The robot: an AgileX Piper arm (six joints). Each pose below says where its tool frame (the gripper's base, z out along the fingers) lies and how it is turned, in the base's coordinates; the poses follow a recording.
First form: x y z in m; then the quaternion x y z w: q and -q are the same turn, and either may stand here.
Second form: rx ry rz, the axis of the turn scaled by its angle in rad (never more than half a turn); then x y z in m. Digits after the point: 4 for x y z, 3 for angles.
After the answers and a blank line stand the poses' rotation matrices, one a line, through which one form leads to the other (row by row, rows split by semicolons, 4 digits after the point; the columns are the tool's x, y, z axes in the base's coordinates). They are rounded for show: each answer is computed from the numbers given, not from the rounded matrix.
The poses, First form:
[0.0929 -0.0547 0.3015 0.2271 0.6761 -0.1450 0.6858]
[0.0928 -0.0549 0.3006 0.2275 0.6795 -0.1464 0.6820]
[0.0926 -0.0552 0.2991 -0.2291 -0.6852 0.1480 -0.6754]
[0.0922 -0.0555 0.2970 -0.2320 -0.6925 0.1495 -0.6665]
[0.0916 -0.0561 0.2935 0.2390 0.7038 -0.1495 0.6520]
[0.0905 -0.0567 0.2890 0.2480 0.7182 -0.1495 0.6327]
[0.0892 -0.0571 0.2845 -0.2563 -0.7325 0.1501 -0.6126]
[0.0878 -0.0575 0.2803 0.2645 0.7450 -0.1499 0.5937]
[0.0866 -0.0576 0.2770 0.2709 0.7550 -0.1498 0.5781]
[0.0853 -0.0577 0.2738 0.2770 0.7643 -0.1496 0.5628]
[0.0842 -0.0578 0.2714 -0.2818 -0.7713 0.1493 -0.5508]
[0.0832 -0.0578 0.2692 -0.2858 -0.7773 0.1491 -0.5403]
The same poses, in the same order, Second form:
[0.509 1.514 -0.325 0.0929 -0.0547 0.3015]
[0.510 1.524 -0.328 0.0928 -0.0549 0.3006]
[0.515 1.541 -0.333 0.0926 -0.0552 0.2991]
[0.524 1.563 -0.337 0.0922 -0.0555 0.2970]
[0.543 1.598 -0.339 0.0916 -0.0561 0.2935]
[0.567 1.643 -0.342 0.0905 -0.0567 0.2890]
[0.591 1.689 -0.346 0.0892 -0.0571 0.2845]
[0.615 1.732 -0.348 0.0878 -0.0575 0.2803]
[0.634 1.766 -0.350 0.0866 -0.0576 0.2770]
[0.652 1.799 -0.352 0.0853 -0.0577 0.2738]
[0.667 1.825 -0.353 0.0842 -0.0578 0.2714]
[0.679 1.847 -0.354 0.0832 -0.0578 0.2692]

0.0438 0.5060 0.8615; 0.1082 0.8548 -0.5075; -0.9932 0.1154 -0.0173
0.0337 0.5088 0.8602; 0.1095 0.8536 -0.5093; -0.9934 0.1113 -0.0269
0.0172 0.5138 0.8577; 0.1140 0.8512 -0.5123; -0.9933 0.1066 -0.0439
-0.0039 0.5206 0.8538; 0.1220 0.8476 -0.5163; -0.9925 0.1022 -0.0668
-0.0355 0.5314 0.8464; 0.1415 0.8410 -0.5221; -0.9893 0.1012 -0.1050
-0.0764 0.5454 0.8347; 0.1671 0.8323 -0.5286; -0.9830 0.0991 -0.1547
-0.1181 0.5594 0.8205; 0.1916 0.8236 -0.5339; -0.9743 0.0941 -0.2044
-0.1551 0.5721 0.8054; 0.2161 0.8151 -0.5375; -0.9640 0.0907 -0.2501
-0.1849 0.5822 0.7917; 0.2358 0.8084 -0.5394; -0.9540 0.0870 -0.2868
-0.2131 0.5918 0.7774; 0.2550 0.8018 -0.5405; -0.9432 0.0831 -0.3218
-0.2344 0.5992 0.7655; 0.2702 0.7966 -0.5407; -0.9338 0.0801 -0.3486
-0.2528 0.6054 0.7547; 0.2832 0.7922 -0.5406; -0.9251 0.0770 -0.3717

